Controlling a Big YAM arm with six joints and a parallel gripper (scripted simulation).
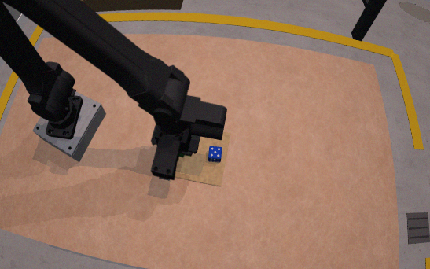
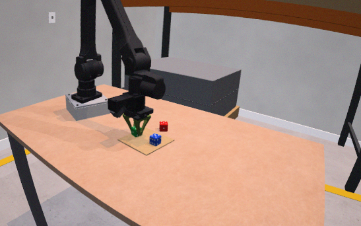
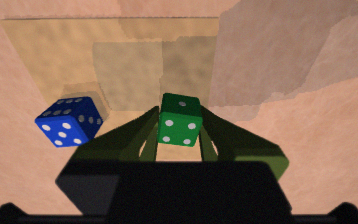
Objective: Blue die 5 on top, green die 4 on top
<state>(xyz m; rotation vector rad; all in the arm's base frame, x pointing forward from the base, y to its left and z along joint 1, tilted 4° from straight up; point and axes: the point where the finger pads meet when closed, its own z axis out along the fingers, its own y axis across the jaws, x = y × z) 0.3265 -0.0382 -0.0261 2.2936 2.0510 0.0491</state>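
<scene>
Right now the green die is right at my hand. Round my hand: tan mat: 40 mm ahead, 20 mm below; then red die: 40 mm ahead, 100 mm to the left; then blue die: 90 mm ahead, 10 mm to the right.
</scene>
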